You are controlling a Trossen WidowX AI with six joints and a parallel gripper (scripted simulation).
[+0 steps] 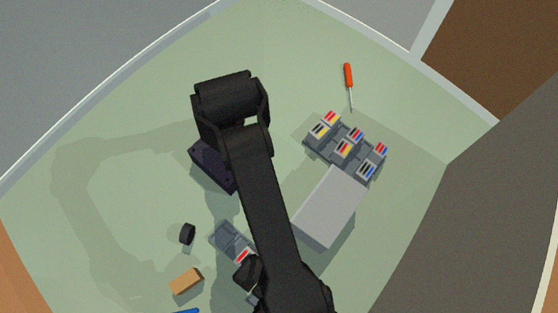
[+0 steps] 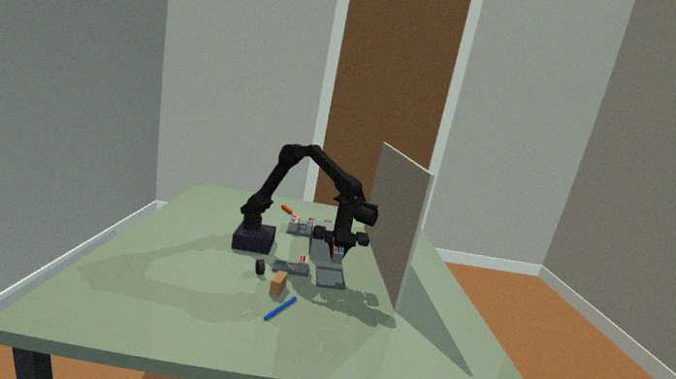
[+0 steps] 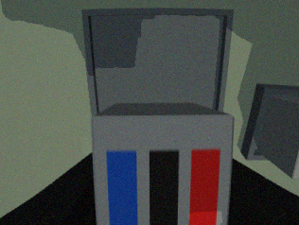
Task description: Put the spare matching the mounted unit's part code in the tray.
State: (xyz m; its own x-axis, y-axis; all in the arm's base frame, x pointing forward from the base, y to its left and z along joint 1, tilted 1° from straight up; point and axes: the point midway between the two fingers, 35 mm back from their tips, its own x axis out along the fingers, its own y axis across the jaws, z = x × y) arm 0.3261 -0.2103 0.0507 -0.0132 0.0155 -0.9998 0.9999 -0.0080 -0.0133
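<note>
Right now my gripper tip is 80 mm above the grey tray and 10 mm past it. Round my gripper tip: yellow-striped spare 110 mm behind, 40 mm below, 20 mm to the left; blue pen 200 mm to the right, 160 mm behind, 80 mm below; grey mounted unit 220 mm to the left, 30 mm below, 30 mm behind.
</note>
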